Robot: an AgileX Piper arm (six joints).
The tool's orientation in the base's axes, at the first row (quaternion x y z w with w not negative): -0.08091, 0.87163, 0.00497, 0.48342
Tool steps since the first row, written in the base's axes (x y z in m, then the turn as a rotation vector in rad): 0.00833, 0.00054, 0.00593, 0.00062, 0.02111, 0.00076; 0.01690, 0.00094, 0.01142, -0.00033, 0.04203, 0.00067; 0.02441, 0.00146, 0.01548, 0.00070, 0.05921, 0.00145; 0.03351, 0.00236, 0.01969, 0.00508, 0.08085, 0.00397
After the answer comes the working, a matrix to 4 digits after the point.
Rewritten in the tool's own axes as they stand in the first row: -0.00940, -0.00109, 0.00390, -0.00384, 0.02069, 0.00195; -0.01854, -0.00233, 0.00823, -0.00612, 0.04148, 0.00302; -0.02594, -0.00320, 0.01243, -0.00965, 0.05823, 0.00496; -0.03434, -0.00393, 0.01793, -0.01700, 0.07877, 0.00919
The tool's axes in the first row as the columns of a matrix, in the base's axes (rounded; the answer above uses it unrounded):
-0.5195, -0.1459, 0.8419
-0.1362, 0.9869, 0.0869
-0.8435, -0.0696, -0.5326

